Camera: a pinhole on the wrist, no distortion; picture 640 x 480 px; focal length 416.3 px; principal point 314.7 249.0 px. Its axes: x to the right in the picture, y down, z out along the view. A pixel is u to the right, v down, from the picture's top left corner.
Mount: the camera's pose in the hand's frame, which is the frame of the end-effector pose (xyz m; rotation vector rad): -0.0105 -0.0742 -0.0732 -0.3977 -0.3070 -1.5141
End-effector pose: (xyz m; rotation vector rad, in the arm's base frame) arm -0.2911 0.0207 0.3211 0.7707 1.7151 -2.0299
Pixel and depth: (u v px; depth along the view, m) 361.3 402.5 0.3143
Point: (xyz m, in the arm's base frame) -0.4032 -0.1905 0.2432
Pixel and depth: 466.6 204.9 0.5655
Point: -0.3616 -0.4965 0.4102
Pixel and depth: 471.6 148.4 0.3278
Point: -0.3108 -0.2498 0.4276
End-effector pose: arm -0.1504 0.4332 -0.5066 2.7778 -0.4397 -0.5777
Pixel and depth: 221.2 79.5 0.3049
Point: -0.3607 0.3308 -0.5851
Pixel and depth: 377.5 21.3 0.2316
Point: -0.3241 0.4504 -0.6059
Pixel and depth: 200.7 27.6 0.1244
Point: -0.2272 0.4434 -0.5036
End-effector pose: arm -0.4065 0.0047 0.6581 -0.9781 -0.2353 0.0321
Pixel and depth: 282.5 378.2 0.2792
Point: -0.3489 0.1879 0.7053
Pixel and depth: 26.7 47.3 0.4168
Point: -0.6150 0.3360 0.4214
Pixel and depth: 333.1 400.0 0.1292
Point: -0.3754 0.0326 0.7071
